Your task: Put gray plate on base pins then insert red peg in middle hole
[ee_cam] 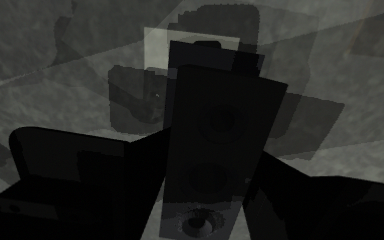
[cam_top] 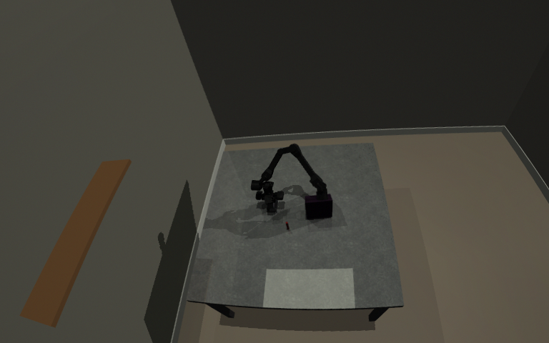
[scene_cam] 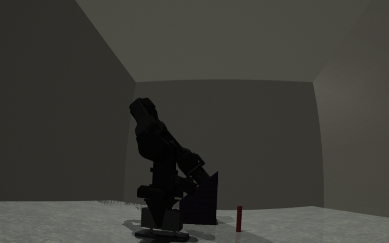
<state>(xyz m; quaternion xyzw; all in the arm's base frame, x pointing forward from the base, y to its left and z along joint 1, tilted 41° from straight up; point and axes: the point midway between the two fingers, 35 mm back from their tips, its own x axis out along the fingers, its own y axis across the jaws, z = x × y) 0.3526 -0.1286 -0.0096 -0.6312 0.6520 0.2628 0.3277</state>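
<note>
My gripper tip is now 2 cm above the dark base. The rest, counted from my gripper tip: red peg (20 cm to the left, 11 cm behind, 1 cm above); gray plate (3 cm above).
</note>
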